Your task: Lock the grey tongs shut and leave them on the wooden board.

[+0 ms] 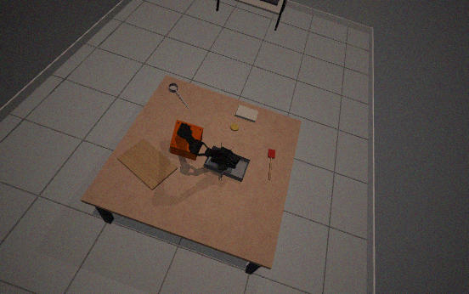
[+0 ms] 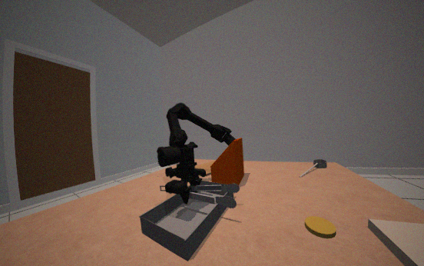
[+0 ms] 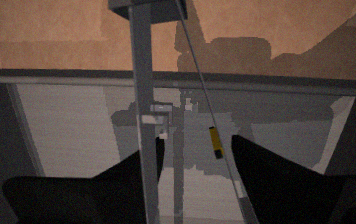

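My gripper tip is 2 cm short of the grey roasting tin and 4 cm to the right of it. The rest, counted from my gripper tip: slab (4 cm ahead, 60 cm to the left, 1 cm below); then wooden board (52 cm behind, 16 cm to the right, 2 cm below); then yellow disc (2 cm behind, 41 cm to the left, 2 cm below).
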